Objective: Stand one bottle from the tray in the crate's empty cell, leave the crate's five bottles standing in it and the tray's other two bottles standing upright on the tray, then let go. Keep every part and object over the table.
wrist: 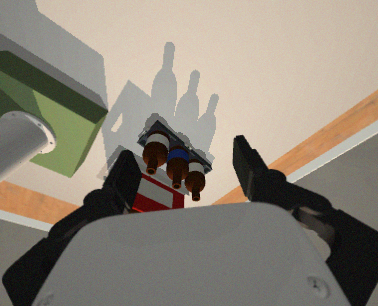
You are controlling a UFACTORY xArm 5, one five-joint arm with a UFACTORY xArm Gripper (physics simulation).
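Seen in the pictures: gripper, fingertip midpoint: [184, 156]; arm's base, link origin: [31, 132].
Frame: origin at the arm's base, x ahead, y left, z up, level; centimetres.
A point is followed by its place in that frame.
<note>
Three brown bottles stand upright in a row on the small dark tray [158, 125] @[x 29.8, y 15.3, z -6.0 cm]: one with a white label [156, 149] @[x 31.6, y 12.5, z 2.0 cm], one with a blue label [177, 162] @[x 39.2, y 10.3, z 1.1 cm] in the middle, and one with a white label [195, 175] @[x 47.1, y 7.8, z 0.8 cm] at the right end. The red crate [177, 198] @[x 49.4, y -10.2, z -2.4 cm] shows in part beside the tray, below it in the view; the hand hides the rest, and its cells and bottles cannot be made out. My gripper [184, 156] @[x 30.5, y 31.0, z 26.0 cm] is wide open with nothing between its fingers. The bottles appear between the fingertips in the view, lower down and apart from them.
A green block [70, 145] @[x 9.7, y 0.7, z 0.1 cm] with a grey cylinder [22, 142] @[x 3.2, y 3.4, z 7.0 cm] over it is at the left. The pale table top [280, 60] @[x 50.3, y 46.3, z -8.6 cm] carries long shadows of the bottles and crate. Wooden table edges [325, 125] @[x 78.9, y 41.0, z -8.5 cm] run along the right and lower left, with grey floor beyond.
</note>
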